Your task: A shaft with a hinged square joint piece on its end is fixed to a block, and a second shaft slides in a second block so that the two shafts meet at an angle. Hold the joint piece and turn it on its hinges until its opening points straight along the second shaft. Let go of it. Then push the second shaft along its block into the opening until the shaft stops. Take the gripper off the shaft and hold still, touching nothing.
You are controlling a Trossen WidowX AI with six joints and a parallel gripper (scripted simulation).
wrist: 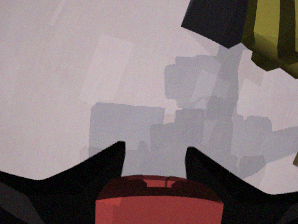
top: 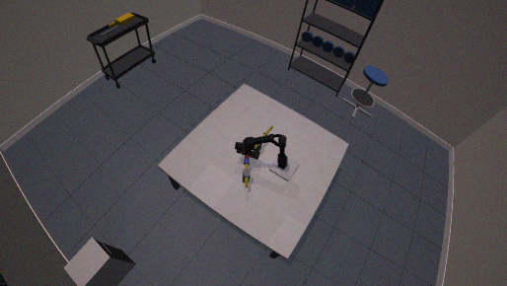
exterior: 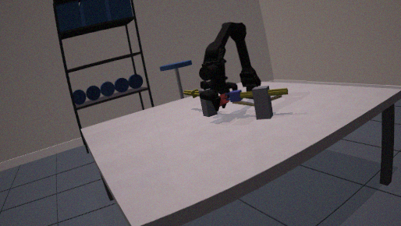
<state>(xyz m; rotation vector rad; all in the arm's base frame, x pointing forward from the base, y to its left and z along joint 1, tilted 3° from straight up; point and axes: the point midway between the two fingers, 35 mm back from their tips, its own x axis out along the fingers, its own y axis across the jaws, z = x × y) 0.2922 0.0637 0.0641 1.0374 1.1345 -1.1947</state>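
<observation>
Now: the red joint piece 2 cm to the left of my gripper tip and 4 cm above it.
</observation>
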